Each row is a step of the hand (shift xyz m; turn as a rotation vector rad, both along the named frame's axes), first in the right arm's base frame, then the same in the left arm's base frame.
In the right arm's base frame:
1: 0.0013 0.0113 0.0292 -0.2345 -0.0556 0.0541
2: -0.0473 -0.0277 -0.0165 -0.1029 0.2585 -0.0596
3: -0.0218 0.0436 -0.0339 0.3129 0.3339 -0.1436
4: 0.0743 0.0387 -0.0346 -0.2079 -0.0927 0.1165
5: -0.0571 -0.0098 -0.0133 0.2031 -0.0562 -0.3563
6: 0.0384 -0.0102 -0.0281 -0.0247 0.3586 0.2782
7: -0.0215 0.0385 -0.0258 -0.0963 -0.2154 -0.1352
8: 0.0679 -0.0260 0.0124 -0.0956 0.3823 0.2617
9: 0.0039 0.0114 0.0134 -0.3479 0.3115 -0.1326
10: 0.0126 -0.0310 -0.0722 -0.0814 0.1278 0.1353
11: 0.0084 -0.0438 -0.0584 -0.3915 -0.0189 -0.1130
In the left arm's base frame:
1: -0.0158 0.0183 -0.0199 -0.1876 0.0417 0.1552
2: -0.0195 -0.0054 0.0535 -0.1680 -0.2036 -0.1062
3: -0.0220 -0.0548 -0.0064 0.1696 -0.2551 -0.3690
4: 0.0577 -0.0391 -0.0579 -0.1762 0.1173 0.1434
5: -0.0363 -0.0138 0.0450 0.3349 -0.2365 0.0574
6: 0.0469 -0.0124 -0.0042 -0.2873 0.0336 -0.3506
7: -0.0230 -0.0452 -0.0059 0.0699 -0.0095 0.2626
8: 0.0606 0.0339 -0.0249 -0.3477 -0.0029 -0.3208
9: -0.0072 0.0055 -0.0156 -0.3575 -0.3275 0.0237
10: 0.0532 -0.0414 0.0423 -0.1758 0.0317 -0.0967
11: 0.0495 -0.0236 0.0489 -0.2604 -0.1390 0.2815

